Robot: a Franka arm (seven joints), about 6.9 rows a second.
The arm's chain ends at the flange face. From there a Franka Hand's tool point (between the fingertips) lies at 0.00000 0.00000 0.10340 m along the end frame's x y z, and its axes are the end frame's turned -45 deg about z.
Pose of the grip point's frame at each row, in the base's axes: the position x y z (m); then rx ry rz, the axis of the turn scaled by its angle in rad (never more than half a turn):
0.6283 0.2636 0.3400 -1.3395 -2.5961 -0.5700
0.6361 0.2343 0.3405 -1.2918 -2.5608 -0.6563
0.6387 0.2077 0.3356 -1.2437 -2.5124 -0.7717
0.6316 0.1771 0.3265 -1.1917 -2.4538 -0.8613
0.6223 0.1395 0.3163 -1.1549 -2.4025 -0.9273
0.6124 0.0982 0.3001 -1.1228 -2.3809 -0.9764
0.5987 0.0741 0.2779 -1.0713 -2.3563 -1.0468
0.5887 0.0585 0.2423 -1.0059 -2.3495 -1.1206
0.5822 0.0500 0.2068 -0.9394 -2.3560 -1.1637
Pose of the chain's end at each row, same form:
0.6254 0.2216 0.4345 -2.1470 -1.8149 -0.4160
0.6339 0.1856 0.4317 -2.0806 -1.7916 -0.4727
0.6363 0.1507 0.4218 -2.0058 -1.7536 -0.5533
0.6308 0.1128 0.4075 -1.9291 -1.7125 -0.6061
0.6228 0.0698 0.3927 -1.8716 -1.6750 -0.6434
0.6132 0.0253 0.3735 -1.8305 -1.6628 -0.6773
0.5997 -0.0029 0.3469 -1.7692 -1.6527 -0.7281
0.5896 -0.0221 0.3071 -1.7019 -1.6621 -0.7874
0.5841 -0.0326 0.2690 -1.6423 -1.6865 -0.8221

